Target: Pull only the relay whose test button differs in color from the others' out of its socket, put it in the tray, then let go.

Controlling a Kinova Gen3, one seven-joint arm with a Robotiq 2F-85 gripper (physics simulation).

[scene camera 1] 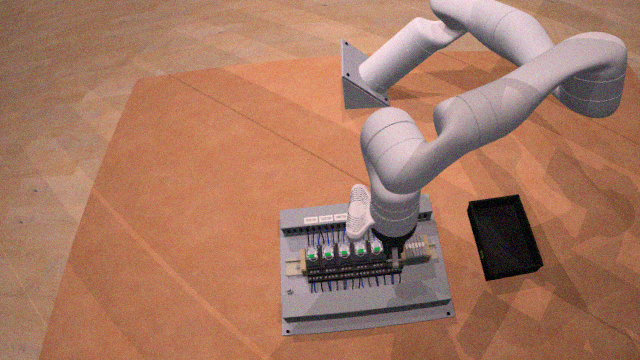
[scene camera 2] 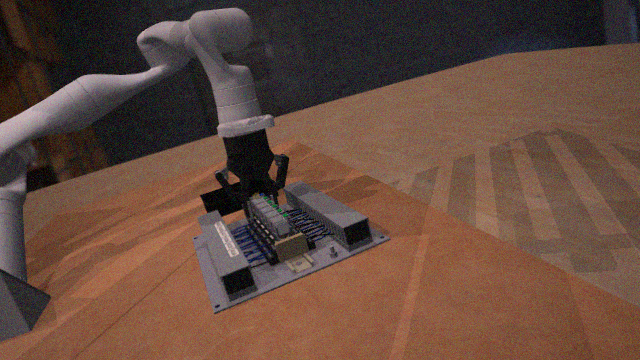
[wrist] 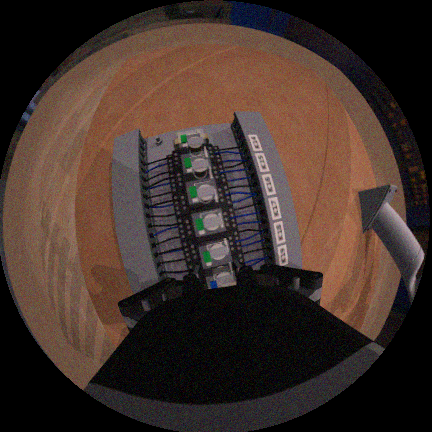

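Pixels of known places: gripper, fingertip midpoint: (scene camera 1: 391, 252) (wrist: 217, 269); arm's base, link origin: (scene camera 1: 372, 78) (wrist: 378, 214).
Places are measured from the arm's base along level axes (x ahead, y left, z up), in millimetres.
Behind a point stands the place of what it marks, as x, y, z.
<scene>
The relay with the blue test button (wrist: 223, 278) @[467, 46, 24] is at the near end of the relay row in the wrist view, in line with the others. My gripper (scene camera 1: 395, 257) @[469, 50, -15] (scene camera 2: 261, 198) (wrist: 217, 269) @[469, 50, -15] points down over it and is shut on it, one finger at each side. The fingers and arm hide this relay in scene camera 1, and its base is hidden in the wrist view. Several relays with green test buttons (scene camera 1: 344, 251) @[489, -35, 26] (wrist: 205, 192) @[480, -34, 24] stand in their sockets beside it. The black tray (scene camera 1: 514, 274) @[504, 294, -34] (scene camera 2: 212, 204) @[369, 211, -10] lies right of the panel in scene camera 1.
The grey panel (scene camera 1: 370, 305) @[580, 16, -1] (scene camera 2: 210, 285) (wrist: 131, 200) @[567, -36, -1] carries two raised wire ducts along the row, with blue and black wires between. Light terminal blocks (scene camera 1: 415, 247) @[466, 94, 3] stand close to the gripper at the row's end. The arm's base bracket (scene camera 1: 357, 90) @[66, -34, 19] (wrist: 374, 202) @[66, -32, 9] stands behind the panel.
</scene>
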